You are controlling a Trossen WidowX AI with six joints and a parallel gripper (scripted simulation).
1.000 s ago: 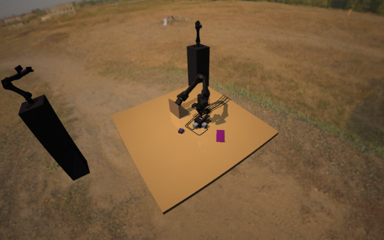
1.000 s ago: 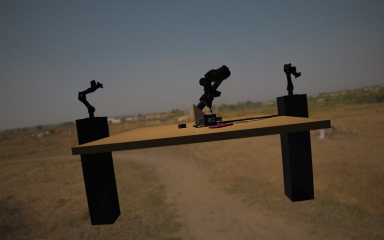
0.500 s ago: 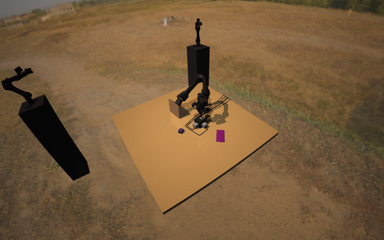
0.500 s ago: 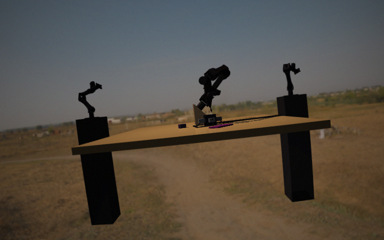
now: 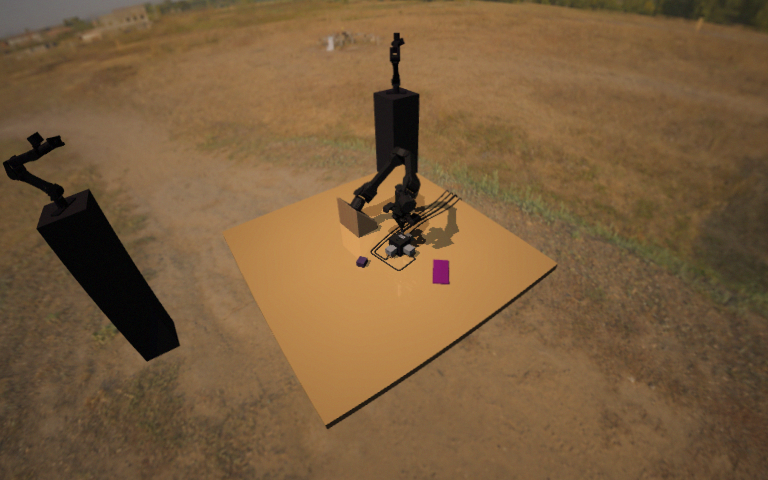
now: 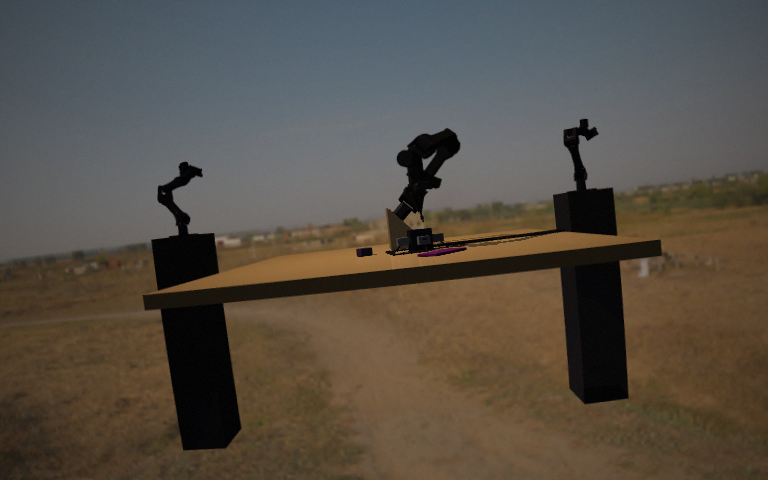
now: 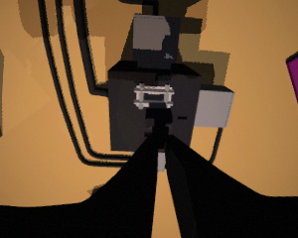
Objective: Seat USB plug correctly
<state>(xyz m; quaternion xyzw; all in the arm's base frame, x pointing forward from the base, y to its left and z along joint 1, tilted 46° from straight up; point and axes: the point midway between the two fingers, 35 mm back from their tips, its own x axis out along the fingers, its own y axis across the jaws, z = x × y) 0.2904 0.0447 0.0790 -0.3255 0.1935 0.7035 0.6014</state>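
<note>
The USB plug lies 2 cm below my gripper tip. From my gripper tip the other things lie so: magenta card: 24 cm ahead, 13 cm below, 5 cm to the left; USB socket: 7 cm below, 1 cm to the left; purple block: 22 cm to the right, 12 cm below, 3 cm behind.
</note>
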